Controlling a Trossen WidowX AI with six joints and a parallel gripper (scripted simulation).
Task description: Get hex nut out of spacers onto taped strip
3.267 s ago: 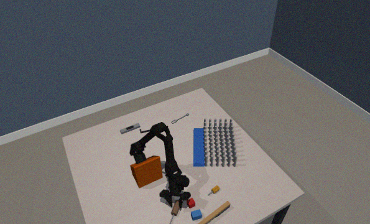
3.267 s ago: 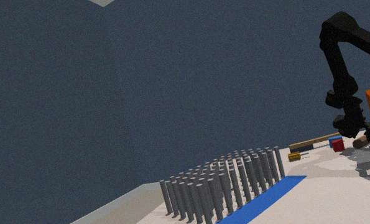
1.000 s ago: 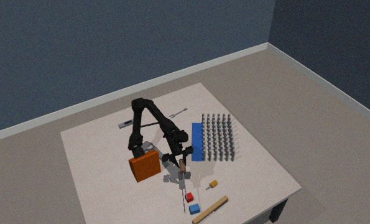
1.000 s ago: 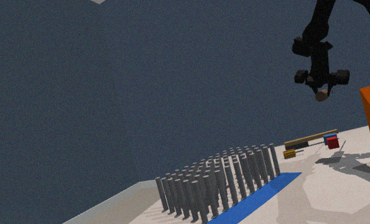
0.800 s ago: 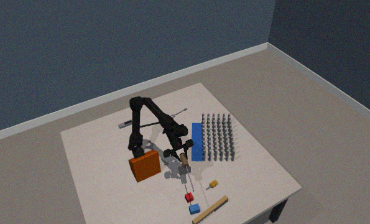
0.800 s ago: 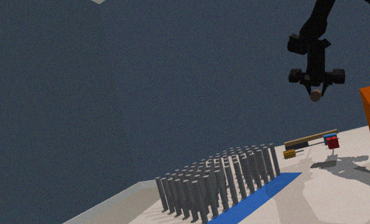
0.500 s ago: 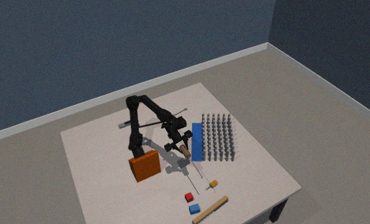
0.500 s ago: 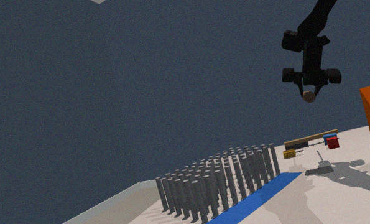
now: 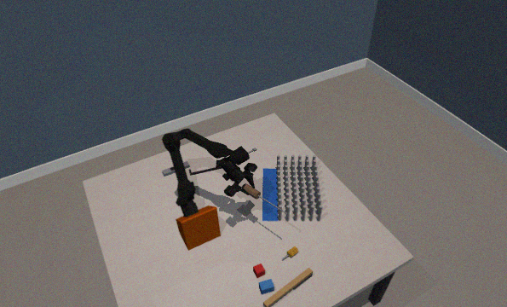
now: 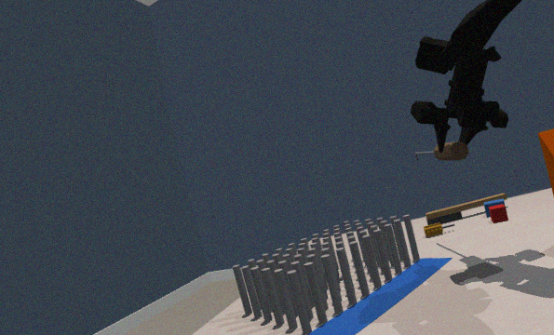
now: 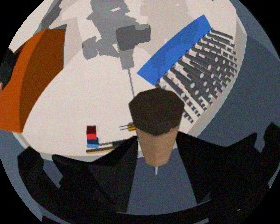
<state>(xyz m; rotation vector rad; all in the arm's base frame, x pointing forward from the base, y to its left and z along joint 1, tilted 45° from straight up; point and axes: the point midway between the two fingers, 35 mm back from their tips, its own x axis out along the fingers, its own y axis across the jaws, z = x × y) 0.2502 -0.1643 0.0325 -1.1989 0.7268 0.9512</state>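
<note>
My gripper tip is 230 mm above the blue taped strip, 190 mm short of it and 100 mm to the right of it. The rest, counted from my gripper tip: hook tool 100 mm to the right, 20 mm ahead; then red cube 260 mm to the right, 210 mm below, 140 mm behind; then yellow-handled tool 270 mm to the right, 220 mm below, 40 mm ahead.
</note>
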